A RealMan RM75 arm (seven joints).
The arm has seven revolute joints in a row. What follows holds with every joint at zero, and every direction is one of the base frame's. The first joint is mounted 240.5 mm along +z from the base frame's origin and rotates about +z. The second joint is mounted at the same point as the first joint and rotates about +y. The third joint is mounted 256 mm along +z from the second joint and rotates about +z. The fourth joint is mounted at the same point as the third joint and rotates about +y. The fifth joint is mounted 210 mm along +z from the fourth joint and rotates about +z. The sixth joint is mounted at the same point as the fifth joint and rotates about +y. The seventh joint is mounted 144 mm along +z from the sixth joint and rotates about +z. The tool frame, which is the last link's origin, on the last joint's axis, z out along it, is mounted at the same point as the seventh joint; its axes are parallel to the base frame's.
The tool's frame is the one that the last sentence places.
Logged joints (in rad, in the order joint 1, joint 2, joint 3, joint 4, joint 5, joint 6, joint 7), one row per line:
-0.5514 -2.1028 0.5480 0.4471 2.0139 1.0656 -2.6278
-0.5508 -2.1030 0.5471 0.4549 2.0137 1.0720 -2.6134
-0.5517 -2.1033 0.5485 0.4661 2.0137 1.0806 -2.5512
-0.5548 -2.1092 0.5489 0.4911 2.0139 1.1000 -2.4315
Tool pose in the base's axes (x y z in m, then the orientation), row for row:
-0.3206 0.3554 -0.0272 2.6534 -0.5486 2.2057
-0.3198 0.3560 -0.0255 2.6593 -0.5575 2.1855
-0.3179 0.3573 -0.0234 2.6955 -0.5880 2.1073
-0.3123 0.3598 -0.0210 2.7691 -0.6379 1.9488
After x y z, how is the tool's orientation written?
As angles about the fixed x, y, z axes (roll, pitch, yaw), in radians.
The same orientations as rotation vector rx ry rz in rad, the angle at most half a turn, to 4 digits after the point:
-1.3942 -2.3369 -0.9479
-1.4161 -2.3185 -0.9486
-1.4934 -2.2512 -0.9348
-1.6381 -2.1171 -0.9120

